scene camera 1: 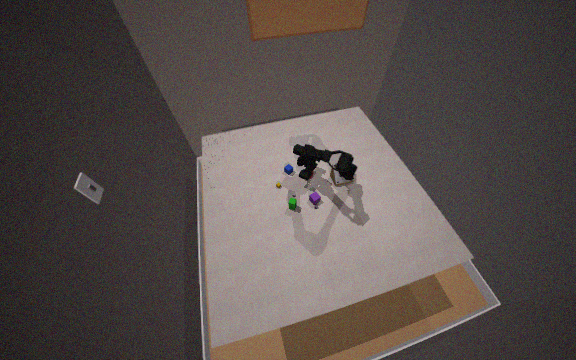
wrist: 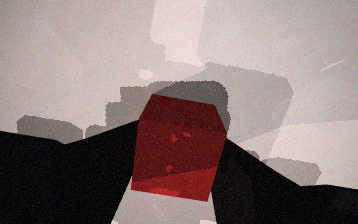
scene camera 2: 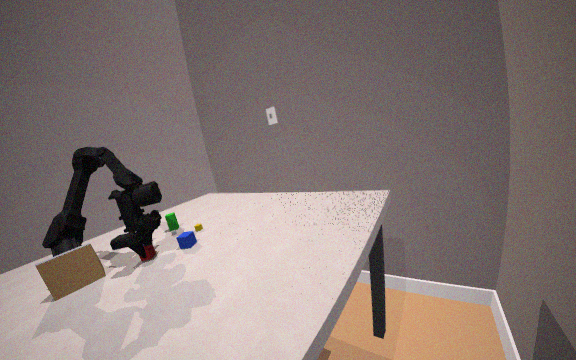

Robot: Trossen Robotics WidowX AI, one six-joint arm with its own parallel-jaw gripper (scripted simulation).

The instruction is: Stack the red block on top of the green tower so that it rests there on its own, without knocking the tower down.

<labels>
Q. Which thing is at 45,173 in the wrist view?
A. My gripper.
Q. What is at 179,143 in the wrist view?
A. A red block.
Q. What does my gripper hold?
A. A red block.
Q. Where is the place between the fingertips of my gripper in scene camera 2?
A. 148,254
</labels>
